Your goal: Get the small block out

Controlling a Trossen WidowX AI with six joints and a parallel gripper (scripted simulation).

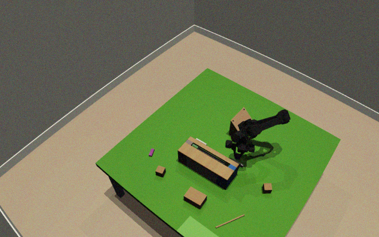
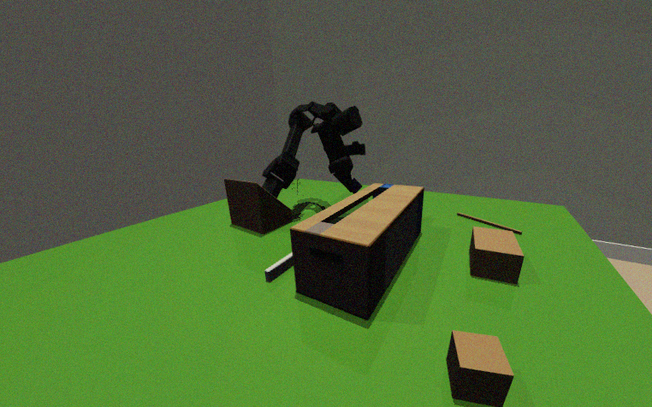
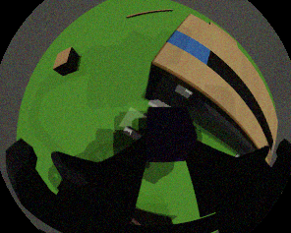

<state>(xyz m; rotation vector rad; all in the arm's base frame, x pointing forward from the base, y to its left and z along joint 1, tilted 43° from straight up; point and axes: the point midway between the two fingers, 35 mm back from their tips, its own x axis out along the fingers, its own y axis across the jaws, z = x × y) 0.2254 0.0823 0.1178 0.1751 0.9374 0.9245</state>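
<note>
Right now my gripper tip is 1 cm to the right of the purple block and 1 cm below it. From my gripper tip the other things lie so: long box 13 cm to the right, 11 cm ahead, 5 cm below; thin stick 33 cm ahead, 25 cm to the left, 11 cm below.
</note>
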